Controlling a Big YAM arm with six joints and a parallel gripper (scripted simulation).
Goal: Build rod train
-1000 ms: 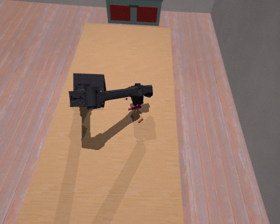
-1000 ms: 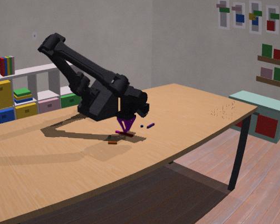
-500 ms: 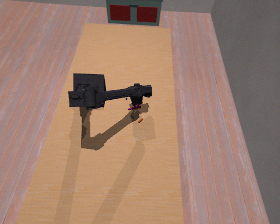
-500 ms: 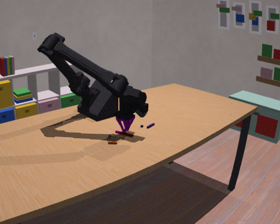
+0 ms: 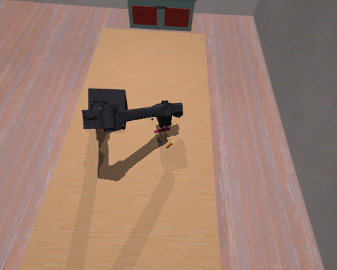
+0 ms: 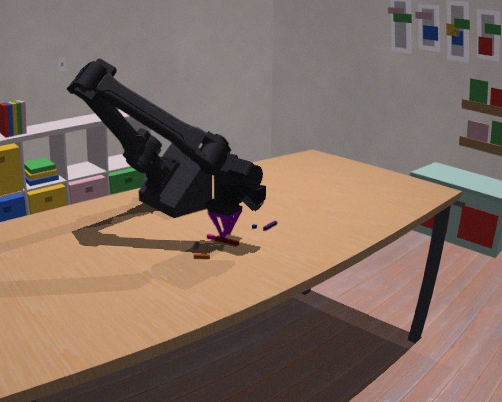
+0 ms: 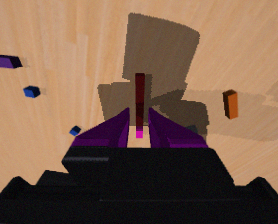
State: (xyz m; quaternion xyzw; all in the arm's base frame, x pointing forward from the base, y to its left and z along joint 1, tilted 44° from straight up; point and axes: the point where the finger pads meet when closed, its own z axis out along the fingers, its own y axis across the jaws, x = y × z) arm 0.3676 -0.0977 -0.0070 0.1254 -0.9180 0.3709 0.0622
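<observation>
The red rod lies 2 cm below my hand. From my hand the other things lie so: orange rod: 11 cm to the right, 3 cm ahead, 2 cm below; magenta rod: 4 cm behind, 2 cm below, 1 cm to the right; grey rod: 8 cm to the right, 2 cm below, 2 cm behind.
</observation>
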